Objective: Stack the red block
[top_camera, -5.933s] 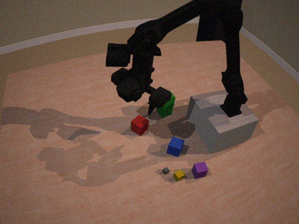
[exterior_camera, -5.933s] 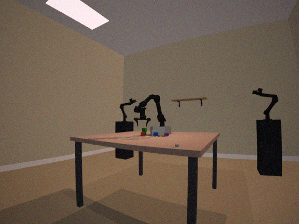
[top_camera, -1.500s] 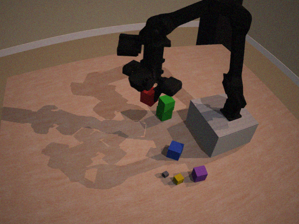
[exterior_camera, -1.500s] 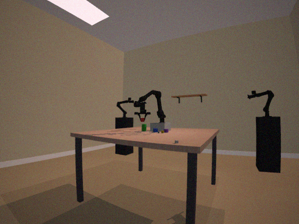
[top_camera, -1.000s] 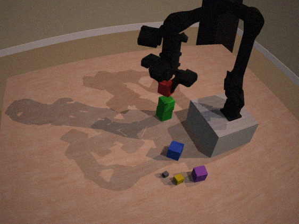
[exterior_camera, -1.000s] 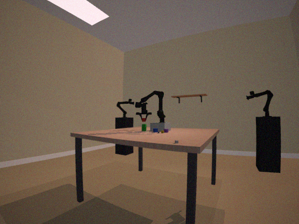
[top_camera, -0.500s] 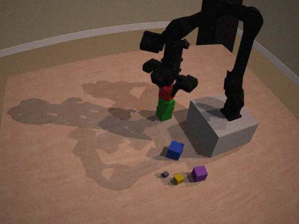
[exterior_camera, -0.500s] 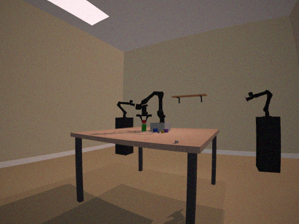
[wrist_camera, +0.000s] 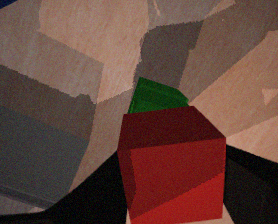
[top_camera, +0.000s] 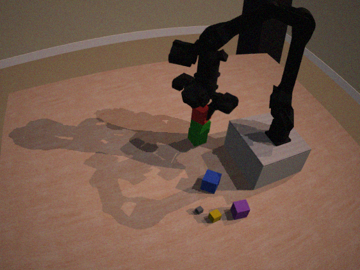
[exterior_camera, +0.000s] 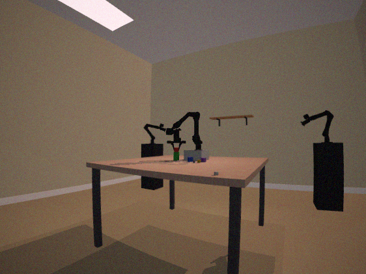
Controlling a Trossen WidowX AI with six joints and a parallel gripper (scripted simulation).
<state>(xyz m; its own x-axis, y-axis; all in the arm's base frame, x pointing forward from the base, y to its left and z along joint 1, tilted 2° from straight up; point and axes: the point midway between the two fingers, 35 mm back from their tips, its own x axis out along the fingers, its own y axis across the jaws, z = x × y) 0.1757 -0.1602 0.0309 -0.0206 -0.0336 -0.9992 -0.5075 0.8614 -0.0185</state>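
Now: gripper tip 1 cm below the red block. Round my gripper tip: small grey block 25 cm to the left, 11 cm ahead, 9 cm below; then blue block 18 cm to the left, 7 cm below, 5 cm ahead; then green block 3 cm below.
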